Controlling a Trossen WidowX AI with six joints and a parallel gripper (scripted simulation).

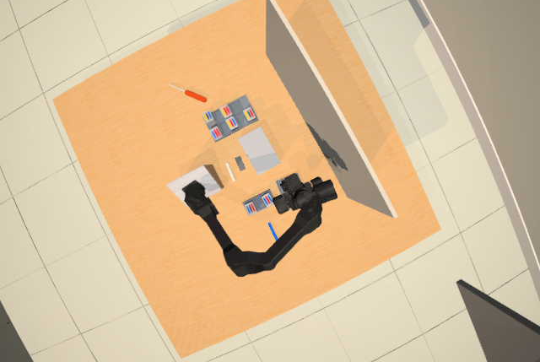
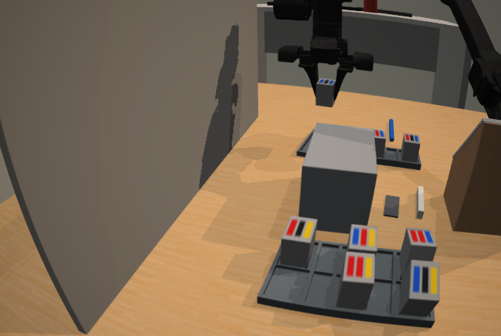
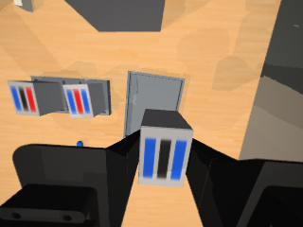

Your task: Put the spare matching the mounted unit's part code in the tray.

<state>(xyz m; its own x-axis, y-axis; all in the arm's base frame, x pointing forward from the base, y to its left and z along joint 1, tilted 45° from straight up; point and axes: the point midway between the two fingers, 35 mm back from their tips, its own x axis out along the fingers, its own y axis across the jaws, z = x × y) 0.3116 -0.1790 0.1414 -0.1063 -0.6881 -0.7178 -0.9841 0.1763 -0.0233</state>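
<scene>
Right now the flat grey tray is 100 mm below my gripper tip and 10 mm behind it. Round my gripper tip: blue pen 170 mm behind, 120 mm to the right, 100 mm below; then grey mounted unit 220 mm to the left, 50 mm below, 30 mm behind; then small rack 150 mm behind, 100 mm below, 40 mm to the left.
</scene>
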